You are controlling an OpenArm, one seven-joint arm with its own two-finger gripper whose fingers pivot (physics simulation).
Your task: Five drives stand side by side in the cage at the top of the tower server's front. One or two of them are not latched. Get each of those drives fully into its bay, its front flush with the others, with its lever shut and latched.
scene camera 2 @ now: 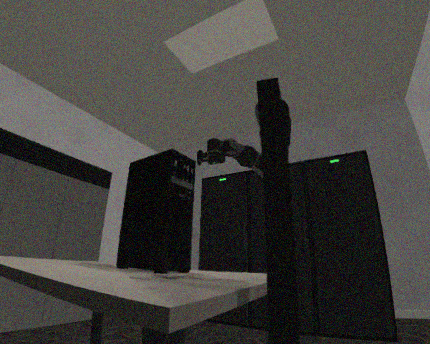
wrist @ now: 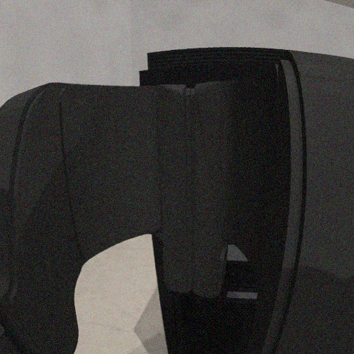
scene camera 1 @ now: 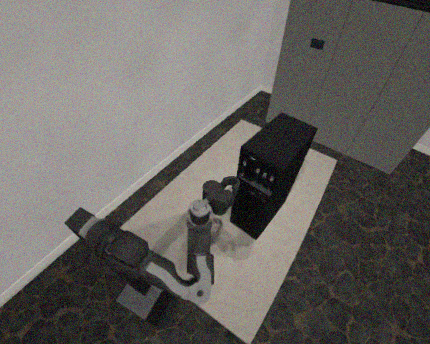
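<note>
The black tower server stands upright on the table. In scene camera 1, pale marks on several drives show in the cage at the top of its front. The second bay from the left looks darker, with a bright spot near its top. Whether each lever is latched is too dark and small to tell. My gripper is shut, its two fingers together with nothing seen between them. It is at the left part of the tower's front and hides much of it in the wrist view; contact cannot be told.
The pale table carries the tower. A white wall runs along the left in scene camera 1, and a grey cabinet stands behind the tower. Dark racks with green lights stand beyond the arm in scene camera 2.
</note>
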